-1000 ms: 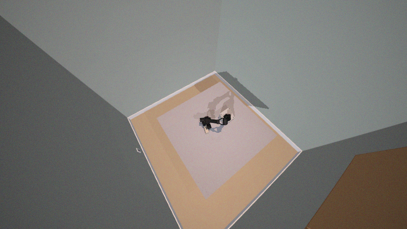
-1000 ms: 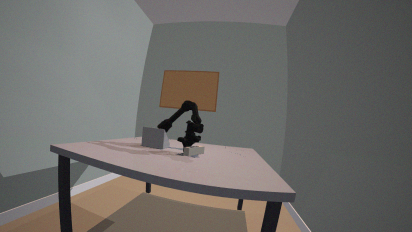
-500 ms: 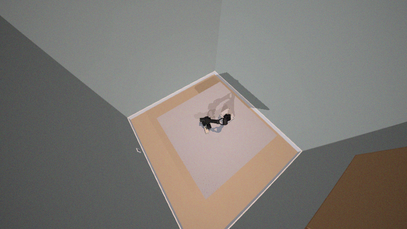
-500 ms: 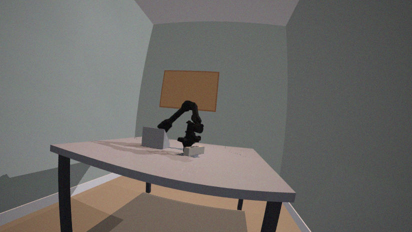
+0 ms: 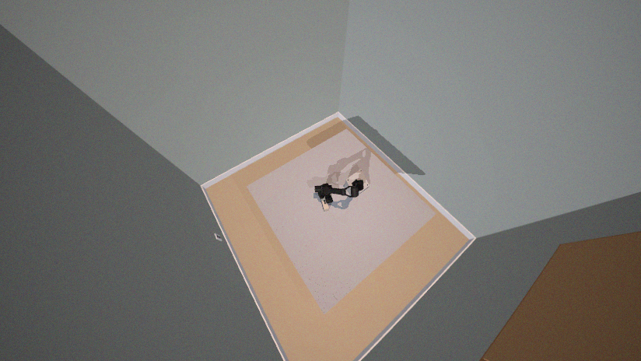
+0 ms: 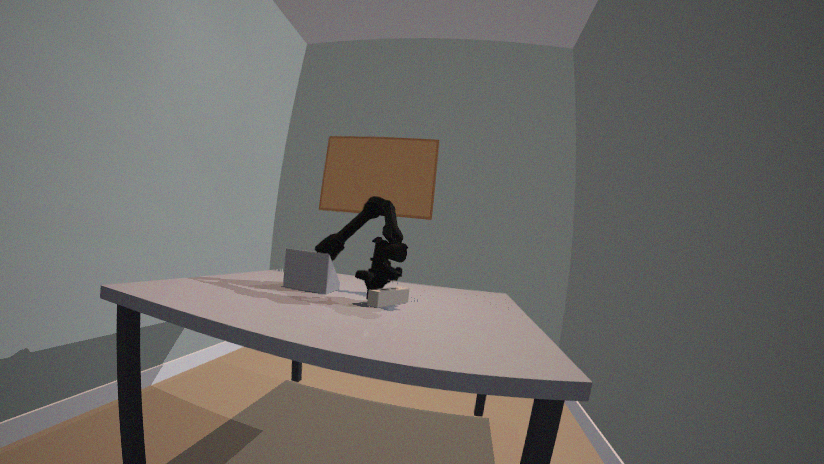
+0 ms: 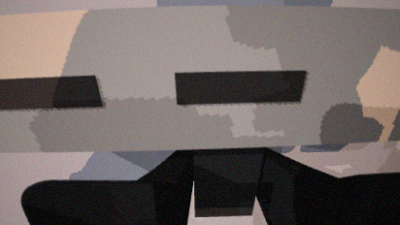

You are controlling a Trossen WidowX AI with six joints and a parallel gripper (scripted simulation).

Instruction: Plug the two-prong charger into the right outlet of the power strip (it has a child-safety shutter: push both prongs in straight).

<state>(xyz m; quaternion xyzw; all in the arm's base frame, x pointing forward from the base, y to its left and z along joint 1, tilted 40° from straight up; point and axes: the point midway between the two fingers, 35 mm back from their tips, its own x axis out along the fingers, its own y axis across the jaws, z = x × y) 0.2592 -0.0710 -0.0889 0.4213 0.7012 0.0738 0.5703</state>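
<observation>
Right now the black charger is 2 cm ahead of my gripper tip, 1 cm to the right of it and 1 cm above it.
</observation>
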